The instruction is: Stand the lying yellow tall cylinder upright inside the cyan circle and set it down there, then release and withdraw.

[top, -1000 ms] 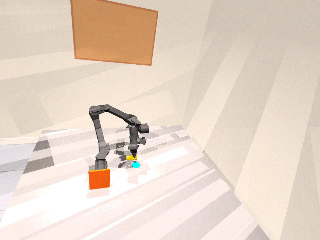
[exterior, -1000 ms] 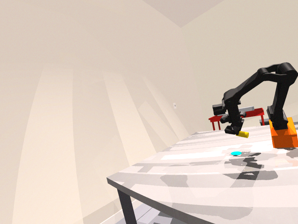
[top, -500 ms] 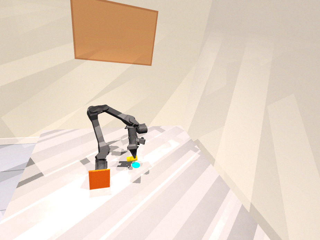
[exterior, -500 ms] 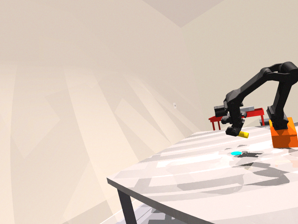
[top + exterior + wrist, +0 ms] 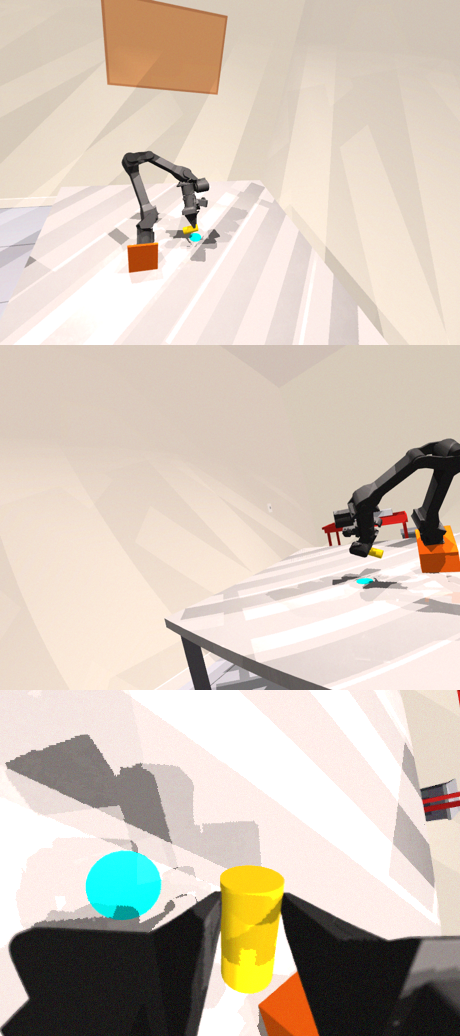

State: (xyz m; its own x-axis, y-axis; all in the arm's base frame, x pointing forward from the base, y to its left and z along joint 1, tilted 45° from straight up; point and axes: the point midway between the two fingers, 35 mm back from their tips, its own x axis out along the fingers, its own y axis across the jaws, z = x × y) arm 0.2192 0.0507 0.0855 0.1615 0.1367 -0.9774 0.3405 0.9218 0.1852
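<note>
Now: the cyan circle 110 mm below my gripper tip, 50 mm to the left of it and 20 mm ahead of it. The rest, counted from my gripper tip: yellow cylinder (20 mm behind, 10 mm below).
</note>
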